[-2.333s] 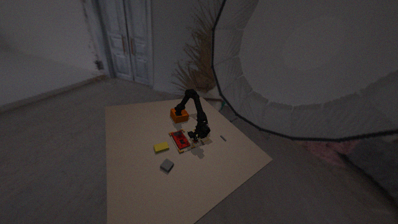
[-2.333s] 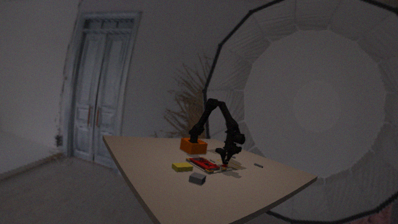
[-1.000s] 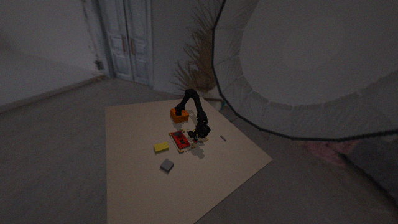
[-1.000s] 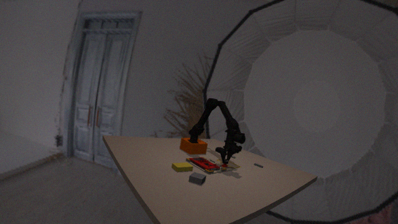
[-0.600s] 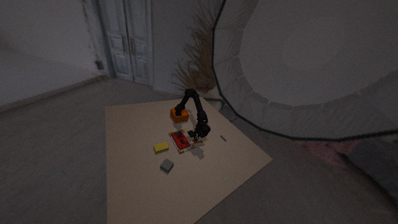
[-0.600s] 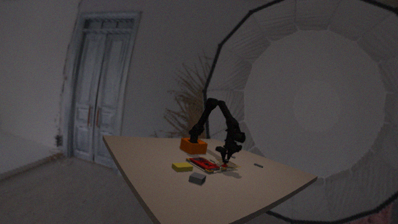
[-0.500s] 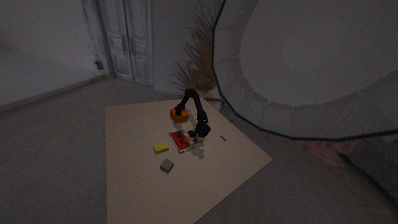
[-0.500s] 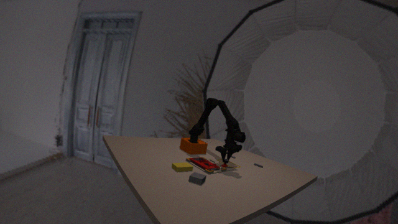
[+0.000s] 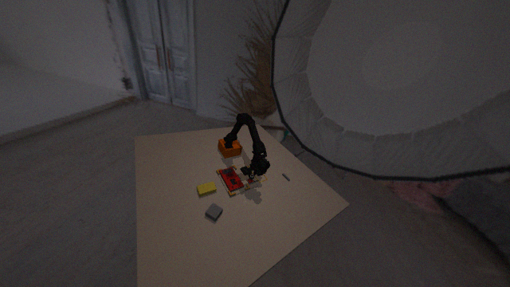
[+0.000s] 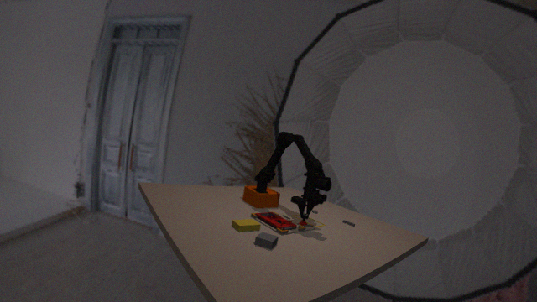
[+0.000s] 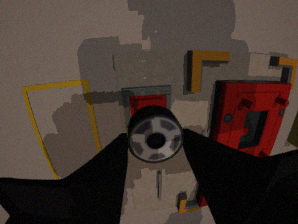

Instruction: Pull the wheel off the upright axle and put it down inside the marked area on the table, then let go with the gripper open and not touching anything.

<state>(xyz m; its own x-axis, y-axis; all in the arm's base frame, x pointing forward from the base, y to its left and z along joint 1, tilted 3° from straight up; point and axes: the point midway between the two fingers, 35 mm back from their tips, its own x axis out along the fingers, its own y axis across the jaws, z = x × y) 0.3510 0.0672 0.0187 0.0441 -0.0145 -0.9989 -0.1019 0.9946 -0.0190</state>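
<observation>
The upright axle lies 20 mm below my gripper tip. The rest, counted from my gripper tip: yellow block: 320 mm to the right, 40 mm below, 10 mm behind; grey block: 310 mm to the right, 160 mm ahead, 40 mm below; grey wheel: right at my gripper tip.
</observation>
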